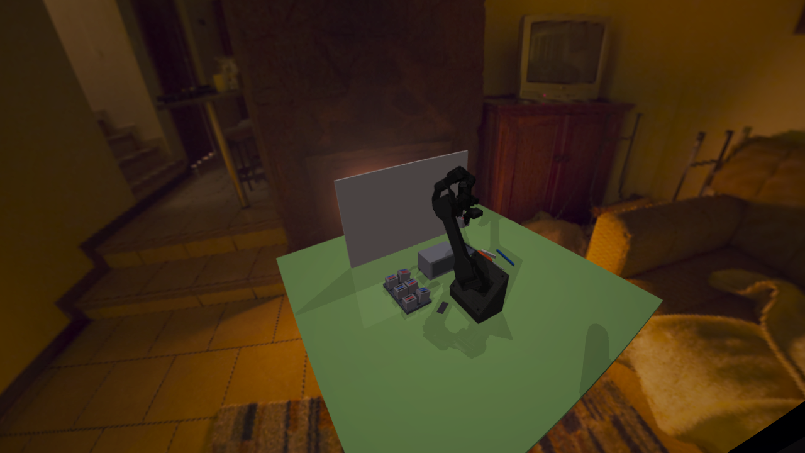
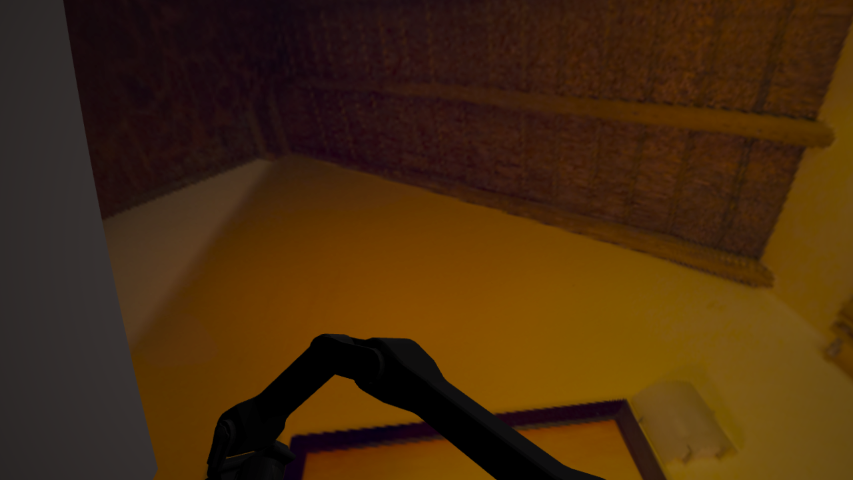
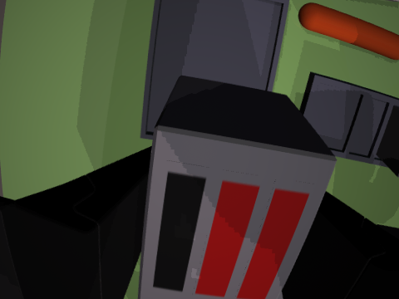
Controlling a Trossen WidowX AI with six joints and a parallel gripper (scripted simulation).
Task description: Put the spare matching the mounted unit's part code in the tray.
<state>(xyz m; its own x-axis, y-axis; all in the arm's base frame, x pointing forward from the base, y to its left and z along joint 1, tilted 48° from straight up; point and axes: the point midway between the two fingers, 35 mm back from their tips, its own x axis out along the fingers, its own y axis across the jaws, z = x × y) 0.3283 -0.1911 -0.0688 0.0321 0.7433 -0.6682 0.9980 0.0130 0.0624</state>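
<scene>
Now: the grey rimmed box 170 mm below my gripper tip. Also, from my gripper tip: grey upright panel 200 mm ahead, 170 mm to the left, 60 mm above.
</scene>
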